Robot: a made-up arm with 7 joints.
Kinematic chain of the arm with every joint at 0, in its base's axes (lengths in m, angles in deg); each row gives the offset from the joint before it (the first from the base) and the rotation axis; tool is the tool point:
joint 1: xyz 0 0 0.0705 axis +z
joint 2: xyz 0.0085 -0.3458 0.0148 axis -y
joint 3: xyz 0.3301 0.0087 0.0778 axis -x
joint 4: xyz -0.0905 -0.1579 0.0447 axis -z
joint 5: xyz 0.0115 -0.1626 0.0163 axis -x
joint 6: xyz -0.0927 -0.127 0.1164 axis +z
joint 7: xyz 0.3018 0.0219 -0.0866 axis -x
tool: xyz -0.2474 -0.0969 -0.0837
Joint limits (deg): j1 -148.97..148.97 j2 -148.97..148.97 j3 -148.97..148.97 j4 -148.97..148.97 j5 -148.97..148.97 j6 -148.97..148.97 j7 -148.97..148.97
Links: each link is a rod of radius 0.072 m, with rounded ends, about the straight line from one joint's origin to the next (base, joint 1, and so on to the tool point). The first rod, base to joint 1, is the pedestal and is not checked.
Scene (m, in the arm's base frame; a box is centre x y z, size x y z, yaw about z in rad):
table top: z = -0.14
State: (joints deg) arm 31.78 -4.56 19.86 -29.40 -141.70 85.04 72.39
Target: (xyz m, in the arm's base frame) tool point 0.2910 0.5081 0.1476
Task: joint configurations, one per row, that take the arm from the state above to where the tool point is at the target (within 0.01 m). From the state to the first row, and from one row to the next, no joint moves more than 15 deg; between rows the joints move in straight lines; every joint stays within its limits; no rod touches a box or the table.
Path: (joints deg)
1: 44.47 -8.11 26.39 -33.12 -142.91 82.55 65.82
2: 57.16 -11.67 32.92 -36.83 -144.12 80.06 59.25
3: 69.86 -15.22 39.44 -40.55 -145.33 77.56 52.68
4: 82.55 -18.78 45.97 -44.26 -146.55 75.07 46.12
5: 95.24 -22.33 52.50 -47.98 -147.76 72.58 39.55
6: 107.93 -25.89 59.03 -51.70 -148.97 70.09 32.98

